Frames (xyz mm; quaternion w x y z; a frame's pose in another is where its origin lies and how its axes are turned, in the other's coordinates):
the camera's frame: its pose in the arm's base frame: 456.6 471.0 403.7 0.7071 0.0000 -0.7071 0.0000
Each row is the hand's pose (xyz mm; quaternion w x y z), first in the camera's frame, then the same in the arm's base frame.
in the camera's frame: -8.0 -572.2 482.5 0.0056 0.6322 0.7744 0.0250
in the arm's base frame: -25.9 -101.2 395.7 0.5515 0.4293 0.5436 0.4647
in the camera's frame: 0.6 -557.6 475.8 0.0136 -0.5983 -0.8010 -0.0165
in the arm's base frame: -19.2 -86.6 404.3 0.5568 0.4114 0.5760 0.4347
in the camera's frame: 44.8 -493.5 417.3 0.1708 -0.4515 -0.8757 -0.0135
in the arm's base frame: 39.3 -22.5 448.5 0.4984 0.3097 0.7400 0.3288
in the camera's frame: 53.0 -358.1 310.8 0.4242 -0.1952 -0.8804 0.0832
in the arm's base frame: 145.8 112.9 456.7 0.3226 0.1969 0.9225 0.0792
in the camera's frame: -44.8 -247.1 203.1 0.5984 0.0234 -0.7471 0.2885
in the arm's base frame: 253.5 223.9 358.9 0.1051 0.1875 0.9514 -0.2205
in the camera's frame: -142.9 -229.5 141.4 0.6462 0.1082 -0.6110 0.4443
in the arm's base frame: 315.2 241.5 260.8 0.0249 -0.2377 -0.8890 0.3907
